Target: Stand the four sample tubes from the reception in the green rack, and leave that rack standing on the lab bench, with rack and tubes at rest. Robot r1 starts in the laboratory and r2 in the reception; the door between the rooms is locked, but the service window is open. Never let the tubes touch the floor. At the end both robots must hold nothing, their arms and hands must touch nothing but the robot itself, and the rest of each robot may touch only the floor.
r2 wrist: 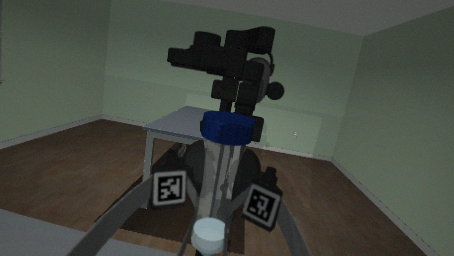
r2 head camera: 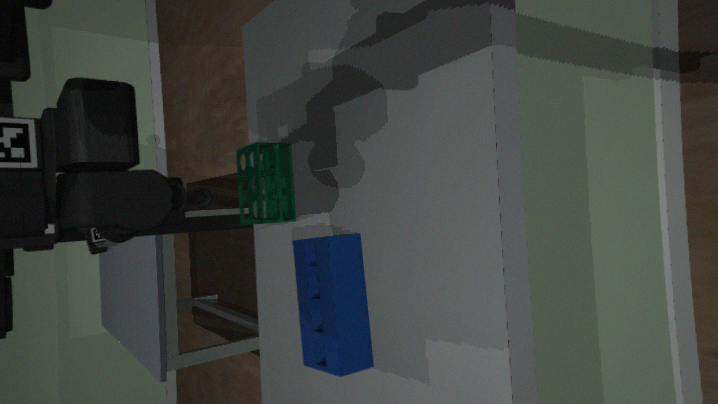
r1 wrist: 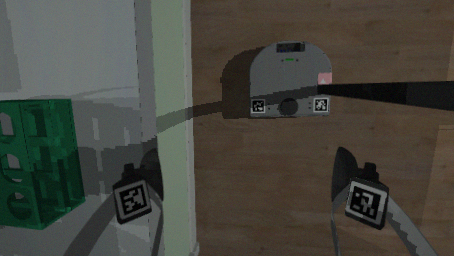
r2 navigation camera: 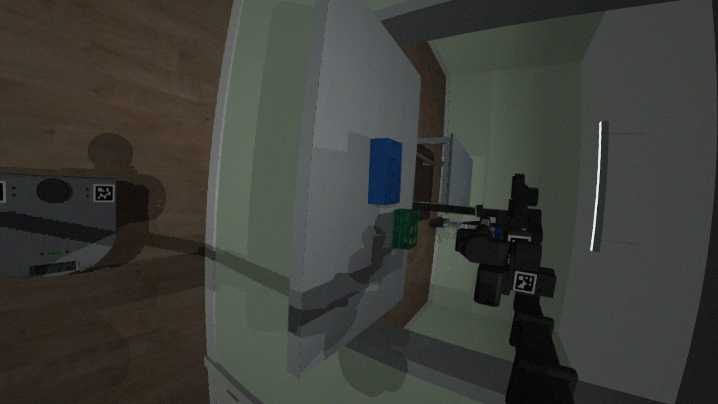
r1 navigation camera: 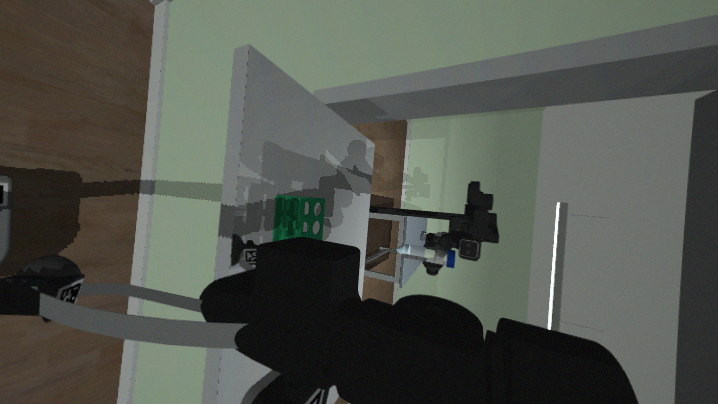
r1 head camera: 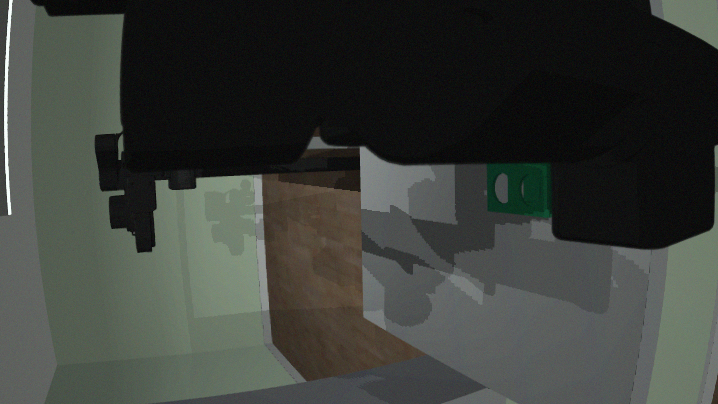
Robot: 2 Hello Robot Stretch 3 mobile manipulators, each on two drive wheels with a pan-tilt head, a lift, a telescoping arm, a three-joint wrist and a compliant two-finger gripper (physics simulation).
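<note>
The green rack (r1 head camera: 493, 204) (r1 navigation camera: 321, 216) (r1 wrist: 30, 210) (r2 head camera: 289, 185) (r2 navigation camera: 397, 228) stands on the service window's grey counter (r1 navigation camera: 281, 110) (r2 head camera: 441, 200) (r2 navigation camera: 356, 90). No tube shows in its visible holes. r1's gripper (r1 wrist: 247, 175) is open, pointing down beside the rack, past the counter's edge, above the floor. r2's gripper (r2 wrist: 220, 167) is shut on a clear tube (r1 navigation camera: 414, 249) (r2 wrist: 214, 177) with a blue cap. The tube is upright, cap up, above counter height. r2's arm covers it in the r2 head view. The other tubes cannot be made out.
A blue rack (r2 head camera: 351, 301) (r2 navigation camera: 379, 170) stands on the counter beside the green one. r1's mast and head (r2 wrist: 245, 75) rise in front of r2's gripper. A grey-topped table (r2 head camera: 130, 296) (r2 wrist: 172, 119) stands beyond r1. The window's frame surrounds the counter.
</note>
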